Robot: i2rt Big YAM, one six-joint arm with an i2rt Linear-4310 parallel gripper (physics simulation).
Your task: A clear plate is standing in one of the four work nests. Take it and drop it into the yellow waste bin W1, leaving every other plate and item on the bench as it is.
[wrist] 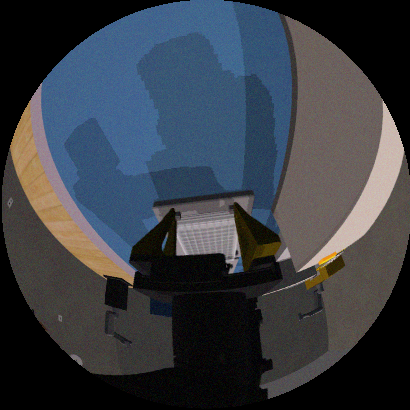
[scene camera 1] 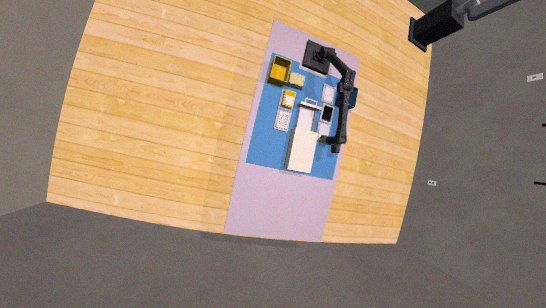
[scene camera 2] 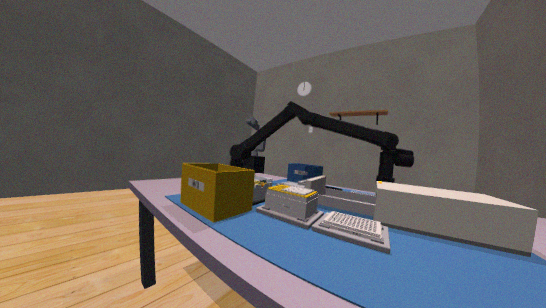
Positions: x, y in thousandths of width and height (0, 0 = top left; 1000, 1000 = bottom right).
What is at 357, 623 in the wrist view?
My gripper.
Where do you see a long white box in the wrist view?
At 821, 430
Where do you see a white plate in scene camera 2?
669, 742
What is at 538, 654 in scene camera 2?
A yellow-topped tip rack.
